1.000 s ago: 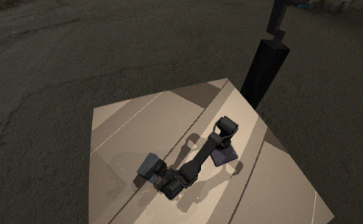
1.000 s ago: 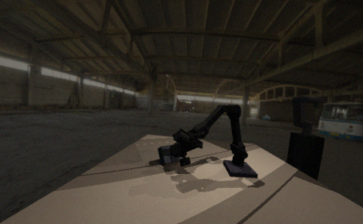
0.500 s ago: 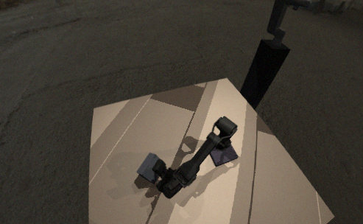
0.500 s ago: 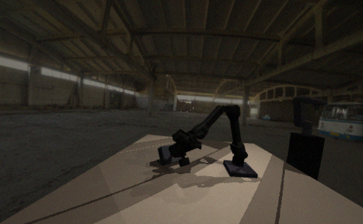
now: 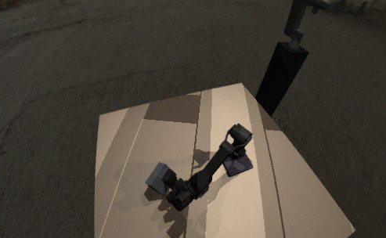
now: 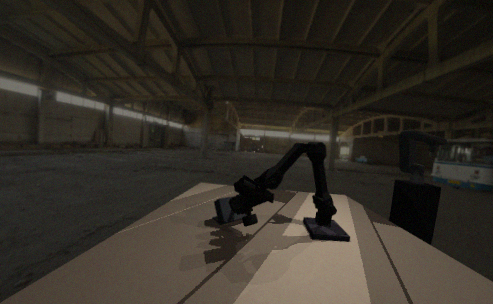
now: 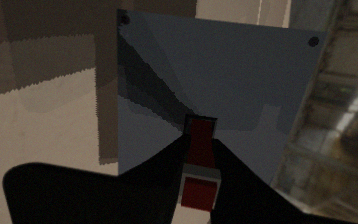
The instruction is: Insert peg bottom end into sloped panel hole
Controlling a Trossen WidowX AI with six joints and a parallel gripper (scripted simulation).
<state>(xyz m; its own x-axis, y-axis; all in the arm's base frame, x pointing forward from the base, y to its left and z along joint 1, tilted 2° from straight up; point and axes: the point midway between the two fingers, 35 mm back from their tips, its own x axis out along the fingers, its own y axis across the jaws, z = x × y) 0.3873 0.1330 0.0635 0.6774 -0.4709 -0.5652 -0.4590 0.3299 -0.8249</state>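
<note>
The red square peg is 1 cm behind my gripper tip, 1 cm to the left of it and 1 cm above it. Also, from my gripper tip: panel: 3 cm ahead, 2 cm to the right, 2 cm below.
</note>
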